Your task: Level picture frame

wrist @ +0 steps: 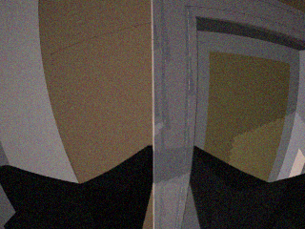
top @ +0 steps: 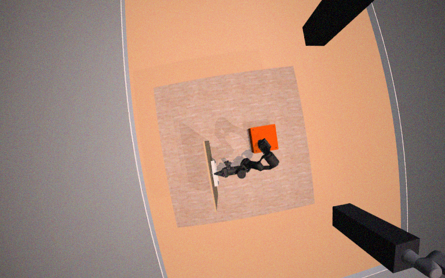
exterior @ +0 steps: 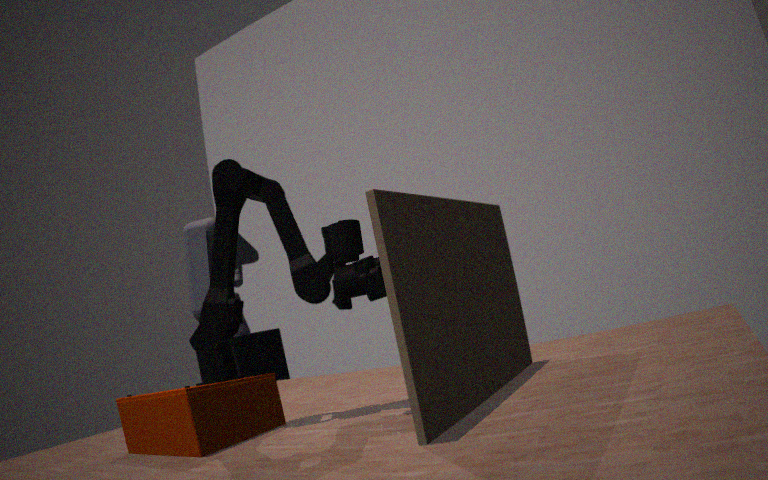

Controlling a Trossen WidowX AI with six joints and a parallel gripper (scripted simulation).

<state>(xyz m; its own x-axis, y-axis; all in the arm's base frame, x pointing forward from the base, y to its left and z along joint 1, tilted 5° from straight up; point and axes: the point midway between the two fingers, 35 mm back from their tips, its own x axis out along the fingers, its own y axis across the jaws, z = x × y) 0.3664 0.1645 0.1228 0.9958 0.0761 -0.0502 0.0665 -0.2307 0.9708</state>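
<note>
Now: the picture frame 10 mm to the left of my gripper tip and 50 mm below it. Also, from my gripper tip: wall panel 20 mm ahead, 70 mm below.
</note>
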